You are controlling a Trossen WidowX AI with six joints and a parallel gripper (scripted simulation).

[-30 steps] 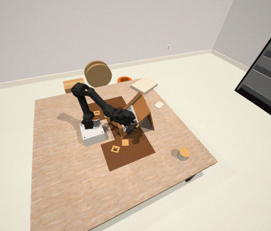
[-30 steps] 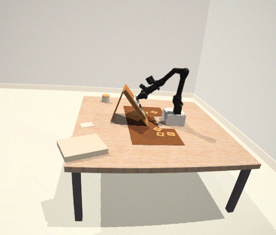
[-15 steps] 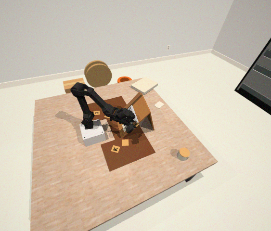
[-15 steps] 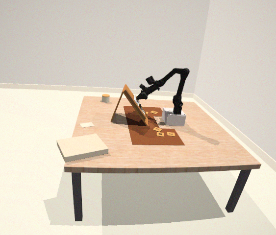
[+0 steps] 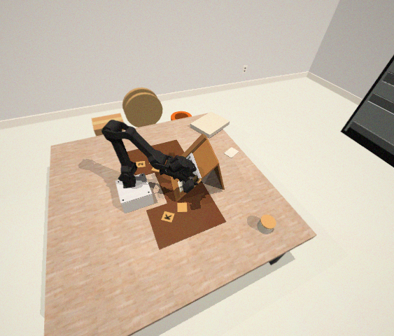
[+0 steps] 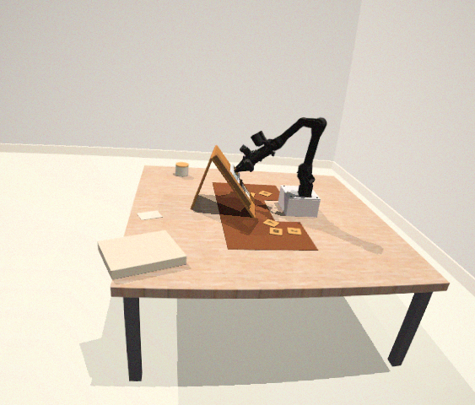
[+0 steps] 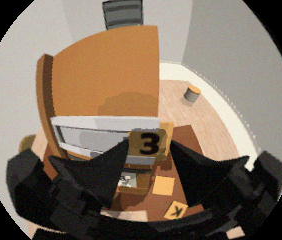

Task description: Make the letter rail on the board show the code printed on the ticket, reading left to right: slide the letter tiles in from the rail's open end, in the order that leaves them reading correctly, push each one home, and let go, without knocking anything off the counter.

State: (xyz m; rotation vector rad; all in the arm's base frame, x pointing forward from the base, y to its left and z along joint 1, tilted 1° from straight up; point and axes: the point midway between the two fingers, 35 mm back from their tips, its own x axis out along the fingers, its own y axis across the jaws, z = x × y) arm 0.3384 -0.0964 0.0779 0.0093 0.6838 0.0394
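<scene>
The pale ticket is 6 cm behind my gripper tip, 6 cm to the left of it and 8 cm below it. From my gripper tip the other things lie so: blank-faced tile: 9 cm behind, 6 cm to the right, 15 cm below; tile marked k: 18 cm behind, 11 cm to the right, 15 cm below; tile marked 3: right at my gripper tip.
</scene>
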